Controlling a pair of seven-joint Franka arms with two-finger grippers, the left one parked.
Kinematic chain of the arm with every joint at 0, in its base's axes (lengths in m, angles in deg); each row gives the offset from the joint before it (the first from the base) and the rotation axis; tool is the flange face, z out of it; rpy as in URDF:
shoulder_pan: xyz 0 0 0.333 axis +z
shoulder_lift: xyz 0 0 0 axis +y
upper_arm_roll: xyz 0 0 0.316 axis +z
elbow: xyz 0.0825 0 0 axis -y
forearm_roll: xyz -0.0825 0 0.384 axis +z
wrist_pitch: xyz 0 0 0 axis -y
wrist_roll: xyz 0.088 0 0 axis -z
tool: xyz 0 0 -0.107 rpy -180 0 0
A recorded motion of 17 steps. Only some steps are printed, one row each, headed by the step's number.
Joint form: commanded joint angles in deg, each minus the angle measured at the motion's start. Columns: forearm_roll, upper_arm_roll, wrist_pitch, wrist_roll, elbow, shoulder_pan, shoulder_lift.
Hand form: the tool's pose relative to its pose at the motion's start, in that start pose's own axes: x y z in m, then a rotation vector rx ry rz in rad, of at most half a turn. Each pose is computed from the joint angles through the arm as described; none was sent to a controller.
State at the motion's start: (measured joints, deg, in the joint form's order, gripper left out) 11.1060 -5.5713 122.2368 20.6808 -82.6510 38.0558 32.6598
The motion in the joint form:
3: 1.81 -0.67 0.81 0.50 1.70 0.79 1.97
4: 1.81 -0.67 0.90 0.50 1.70 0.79 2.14
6: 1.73 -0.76 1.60 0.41 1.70 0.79 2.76
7: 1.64 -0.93 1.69 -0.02 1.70 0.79 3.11
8: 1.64 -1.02 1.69 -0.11 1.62 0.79 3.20
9: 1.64 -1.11 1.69 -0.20 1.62 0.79 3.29
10: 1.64 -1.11 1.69 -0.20 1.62 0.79 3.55
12: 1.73 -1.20 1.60 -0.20 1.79 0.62 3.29
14: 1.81 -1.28 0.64 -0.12 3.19 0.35 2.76
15: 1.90 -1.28 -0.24 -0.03 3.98 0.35 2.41
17: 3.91 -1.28 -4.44 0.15 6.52 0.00 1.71
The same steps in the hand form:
3: 0.0043 -0.0066 0.0102 0.0201 0.0032 0.0193
4: 0.0044 -0.0064 0.0122 0.0191 0.0022 0.0197
6: 0.0057 -0.0048 0.0187 0.0156 0.0057 0.0197
7: 0.0065 -0.0027 0.0227 0.0101 0.0038 0.0141
8: 0.0066 -0.0014 0.0243 0.0078 0.0019 0.0140
9: 0.0070 -0.0005 0.0253 0.0061 0.0013 0.0137
10: 0.0068 0.0000 0.0286 0.0037 -0.0025 0.0142
12: 0.0087 0.0017 0.0237 0.0070 0.0031 0.0181
14: 0.0137 0.0006 0.0071 0.0171 0.0175 0.0204
15: 0.0147 -0.0020 -0.0022 0.0225 0.0199 0.0195
17: 0.0161 -0.0060 -0.0254 0.0518 -0.0097 0.0346

